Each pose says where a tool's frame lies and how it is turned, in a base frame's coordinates. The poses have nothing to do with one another.
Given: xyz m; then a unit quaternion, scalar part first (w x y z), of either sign.
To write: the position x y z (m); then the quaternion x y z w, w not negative. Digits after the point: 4 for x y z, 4 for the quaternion.
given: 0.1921 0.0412 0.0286 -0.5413 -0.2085 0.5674 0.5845
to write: 0.1921 0.0412 0.0286 0.2085 -0.5674 -0.5845 0.5413
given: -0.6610 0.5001 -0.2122 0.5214 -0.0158 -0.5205 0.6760
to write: -0.6610 0.5001 -0.2122 -0.0158 -0.5205 0.6760 0.5214
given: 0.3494 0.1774 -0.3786 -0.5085 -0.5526 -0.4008 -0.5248
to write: 0.3494 0.1774 -0.3786 0.5526 0.4008 0.5248 0.5085
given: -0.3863 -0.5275 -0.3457 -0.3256 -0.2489 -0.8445 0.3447
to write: -0.3863 -0.5275 -0.3457 0.2489 0.8445 -0.3447 0.3256
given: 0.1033 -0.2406 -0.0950 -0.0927 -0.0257 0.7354 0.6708
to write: 0.1033 -0.2406 -0.0950 0.0257 -0.7354 -0.6708 0.0927
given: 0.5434 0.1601 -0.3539 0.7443 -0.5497 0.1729 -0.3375
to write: 0.5434 0.1601 -0.3539 -0.5497 0.1729 -0.3375 0.7443
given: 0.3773 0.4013 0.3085 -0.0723 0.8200 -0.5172 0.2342
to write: 0.3773 0.4013 0.3085 -0.8200 0.5172 -0.2342 0.0723
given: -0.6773 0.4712 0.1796 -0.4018 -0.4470 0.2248 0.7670
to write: -0.6773 0.4712 0.1796 0.4470 -0.2248 -0.7670 0.4018
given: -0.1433 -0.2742 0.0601 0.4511 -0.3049 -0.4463 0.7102
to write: -0.1433 -0.2742 0.0601 -0.3049 -0.4463 0.7102 0.4511
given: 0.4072 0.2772 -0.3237 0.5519 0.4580 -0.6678 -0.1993
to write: 0.4072 0.2772 -0.3237 0.4580 -0.6678 -0.1993 0.5519
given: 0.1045 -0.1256 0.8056 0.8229 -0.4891 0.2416 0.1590
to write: 0.1045 -0.1256 0.8056 -0.4891 0.2416 0.1590 0.8229
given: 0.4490 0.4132 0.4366 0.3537 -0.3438 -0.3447 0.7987
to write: 0.4490 0.4132 0.4366 -0.3438 -0.3447 0.7987 0.3537
